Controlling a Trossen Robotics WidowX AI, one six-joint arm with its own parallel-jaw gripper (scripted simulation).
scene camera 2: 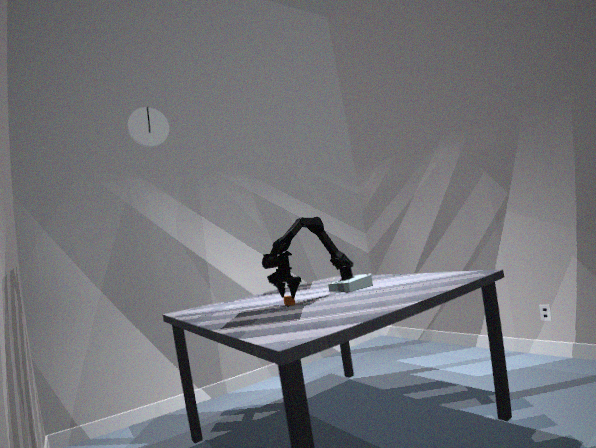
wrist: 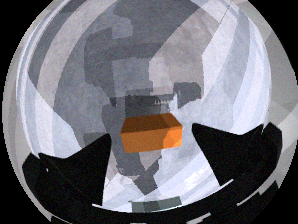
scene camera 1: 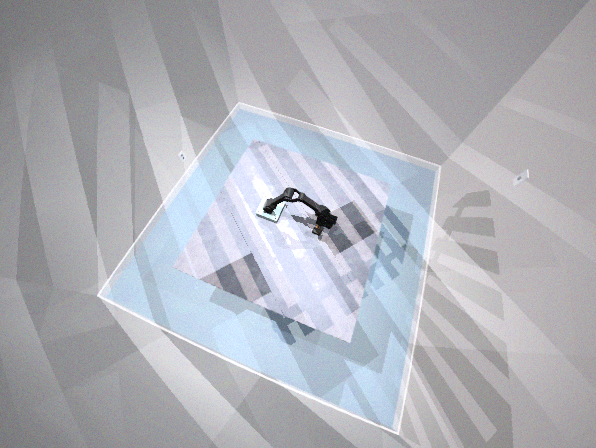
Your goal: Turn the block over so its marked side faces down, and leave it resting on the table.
My gripper is open, holding nothing. Also in view: an orange block.
